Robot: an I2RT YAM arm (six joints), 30 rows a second.
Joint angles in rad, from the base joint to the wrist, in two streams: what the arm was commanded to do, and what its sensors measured. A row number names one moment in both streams.
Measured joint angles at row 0:
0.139, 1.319, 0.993, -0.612, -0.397, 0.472
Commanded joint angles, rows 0 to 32:
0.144, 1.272, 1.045, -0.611, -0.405, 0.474
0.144, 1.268, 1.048, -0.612, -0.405, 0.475
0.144, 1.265, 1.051, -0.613, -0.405, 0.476
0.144, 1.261, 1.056, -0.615, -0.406, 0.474
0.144, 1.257, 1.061, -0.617, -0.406, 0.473
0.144, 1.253, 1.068, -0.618, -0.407, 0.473
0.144, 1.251, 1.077, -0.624, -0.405, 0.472
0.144, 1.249, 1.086, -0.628, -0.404, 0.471
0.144, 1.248, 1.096, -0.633, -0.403, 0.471
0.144, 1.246, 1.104, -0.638, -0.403, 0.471
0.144, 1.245, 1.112, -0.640, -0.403, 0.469
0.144, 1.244, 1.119, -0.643, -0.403, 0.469
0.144, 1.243, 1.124, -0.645, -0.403, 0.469
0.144, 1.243, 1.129, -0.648, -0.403, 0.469
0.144, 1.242, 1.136, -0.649, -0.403, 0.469
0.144, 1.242, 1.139, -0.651, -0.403, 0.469
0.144, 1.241, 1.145, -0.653, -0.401, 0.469
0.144, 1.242, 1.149, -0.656, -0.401, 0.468
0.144, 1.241, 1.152, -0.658, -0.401, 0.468
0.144, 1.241, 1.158, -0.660, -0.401, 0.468
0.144, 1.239, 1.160, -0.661, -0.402, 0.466
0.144, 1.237, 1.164, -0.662, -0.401, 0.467
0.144, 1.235, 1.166, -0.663, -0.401, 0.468
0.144, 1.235, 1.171, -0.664, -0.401, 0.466
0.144, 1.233, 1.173, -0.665, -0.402, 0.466
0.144, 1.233, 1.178, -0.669, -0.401, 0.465
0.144, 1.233, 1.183, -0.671, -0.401, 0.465
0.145, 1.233, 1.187, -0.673, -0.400, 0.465
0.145, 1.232, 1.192, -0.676, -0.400, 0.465
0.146, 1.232, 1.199, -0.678, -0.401, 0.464
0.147, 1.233, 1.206, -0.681, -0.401, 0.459
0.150, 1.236, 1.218, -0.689, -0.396, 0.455
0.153, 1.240, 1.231, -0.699, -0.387, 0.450
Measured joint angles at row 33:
0.142, 1.280, 1.169, -0.706, -0.395, 0.471
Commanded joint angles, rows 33 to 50:
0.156, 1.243, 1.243, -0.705, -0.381, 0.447
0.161, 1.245, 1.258, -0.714, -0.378, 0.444
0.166, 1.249, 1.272, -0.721, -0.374, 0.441
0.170, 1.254, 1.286, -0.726, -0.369, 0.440
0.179, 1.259, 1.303, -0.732, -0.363, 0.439
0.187, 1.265, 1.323, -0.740, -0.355, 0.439
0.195, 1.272, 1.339, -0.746, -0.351, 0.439
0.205, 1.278, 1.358, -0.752, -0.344, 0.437
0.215, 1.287, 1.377, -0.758, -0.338, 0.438
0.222, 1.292, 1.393, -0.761, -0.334, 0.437
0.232, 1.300, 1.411, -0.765, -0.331, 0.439
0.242, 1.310, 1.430, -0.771, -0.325, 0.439
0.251, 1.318, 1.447, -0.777, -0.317, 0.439
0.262, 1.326, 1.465, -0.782, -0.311, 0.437
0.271, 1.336, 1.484, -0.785, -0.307, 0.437
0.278, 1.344, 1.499, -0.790, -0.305, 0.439
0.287, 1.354, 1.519, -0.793, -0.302, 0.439
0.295, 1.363, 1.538, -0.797, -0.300, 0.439
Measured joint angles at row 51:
0.276, 1.356, 1.469, -0.802, -0.321, 0.463
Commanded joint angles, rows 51 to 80:
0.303, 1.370, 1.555, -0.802, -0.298, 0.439
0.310, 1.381, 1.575, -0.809, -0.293, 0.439
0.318, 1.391, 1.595, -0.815, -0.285, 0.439
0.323, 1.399, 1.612, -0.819, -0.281, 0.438
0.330, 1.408, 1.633, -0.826, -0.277, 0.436
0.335, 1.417, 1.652, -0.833, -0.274, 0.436
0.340, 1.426, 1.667, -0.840, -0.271, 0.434
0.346, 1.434, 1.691, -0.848, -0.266, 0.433
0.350, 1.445, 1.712, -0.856, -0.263, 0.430
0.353, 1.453, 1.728, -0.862, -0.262, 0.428
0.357, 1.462, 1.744, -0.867, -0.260, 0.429
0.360, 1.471, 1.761, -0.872, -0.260, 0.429
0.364, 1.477, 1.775, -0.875, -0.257, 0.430
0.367, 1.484, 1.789, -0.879, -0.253, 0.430
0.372, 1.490, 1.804, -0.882, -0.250, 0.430
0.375, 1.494, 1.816, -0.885, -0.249, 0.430
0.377, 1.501, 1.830, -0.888, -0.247, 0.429
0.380, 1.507, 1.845, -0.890, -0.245, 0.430
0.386, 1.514, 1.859, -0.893, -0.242, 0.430
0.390, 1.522, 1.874, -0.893, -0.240, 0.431
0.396, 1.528, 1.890, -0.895, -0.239, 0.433
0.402, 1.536, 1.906, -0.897, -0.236, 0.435
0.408, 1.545, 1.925, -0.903, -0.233, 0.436
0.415, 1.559, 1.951, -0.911, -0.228, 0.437
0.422, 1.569, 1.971, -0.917, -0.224, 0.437
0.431, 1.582, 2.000, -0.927, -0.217, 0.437
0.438, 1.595, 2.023, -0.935, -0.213, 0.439
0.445, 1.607, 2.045, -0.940, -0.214, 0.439
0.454, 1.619, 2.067, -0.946, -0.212, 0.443
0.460, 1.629, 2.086, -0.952, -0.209, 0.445
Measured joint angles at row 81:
0.440, 1.633, 2.013, -0.962, -0.230, 0.453
